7 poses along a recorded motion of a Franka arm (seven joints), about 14 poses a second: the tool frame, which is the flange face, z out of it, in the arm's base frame.
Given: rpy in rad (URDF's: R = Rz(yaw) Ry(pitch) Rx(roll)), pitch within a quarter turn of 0, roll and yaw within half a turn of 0; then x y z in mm.
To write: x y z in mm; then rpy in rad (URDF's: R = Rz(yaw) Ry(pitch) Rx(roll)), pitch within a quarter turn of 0, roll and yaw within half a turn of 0. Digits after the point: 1 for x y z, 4 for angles.
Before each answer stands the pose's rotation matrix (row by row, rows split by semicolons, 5 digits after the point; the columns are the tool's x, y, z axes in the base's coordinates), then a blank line. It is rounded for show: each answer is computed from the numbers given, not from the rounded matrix.
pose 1, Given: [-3.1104 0.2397 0.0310 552.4 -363.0 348.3]
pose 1, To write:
0.97094 0.02358 -0.23815; 0.03011 -0.99926 0.02382; -0.23741 -0.03030 -0.97094

[552.4 -363.0 348.3 -3.1104 0.2397 0.0310]
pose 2, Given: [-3.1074 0.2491 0.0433 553.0 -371.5 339.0]
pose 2, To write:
0.96823 0.03484 -0.24764; 0.04195 -0.99884 0.02349; -0.24653 -0.03313 -0.96857

[553.0 -371.5 339.0 -3.1074 0.2491 0.0433]
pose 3, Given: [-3.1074 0.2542 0.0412 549.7 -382.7 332.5]
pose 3, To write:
0.96704 0.03257 -0.25252; 0.03986 -0.99892 0.02381; -0.25147 -0.03309 -0.96730

[549.7 -382.7 332.5 -3.1074 0.2542 0.0412]
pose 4, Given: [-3.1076 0.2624 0.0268 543.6 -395.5 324.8]
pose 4, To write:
0.96542 0.01797 -0.26007; 0.02588 -0.99930 0.02703; -0.25940 -0.03282 -0.96521

[543.6 -395.5 324.8 -3.1076 0.2624 0.0268]
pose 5, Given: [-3.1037 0.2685 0.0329 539.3 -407.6 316.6]
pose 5, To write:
0.96365 0.02283 -0.26620; 0.03172 -0.99907 0.02914; -0.26529 -0.03653 -0.96348

[539.3 -407.6 316.6 -3.1037 0.2685 0.0329]
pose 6, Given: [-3.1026 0.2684 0.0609 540.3 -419.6 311.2]
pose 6, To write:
0.96241 0.05050 -0.26687; 0.05868 -0.99802 0.02278; -0.26519 -0.03759 -0.96346

[540.3 -419.6 311.2 -3.1026 0.2684 0.0609]
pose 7, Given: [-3.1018 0.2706 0.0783 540.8 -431.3 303.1]
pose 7, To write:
0.96066 0.06756 -0.26939; 0.07537 -0.99698 0.01877; -0.26731 -0.03833 -0.96285

[540.8 -431.3 303.1 -3.1018 0.2706 0.0783]
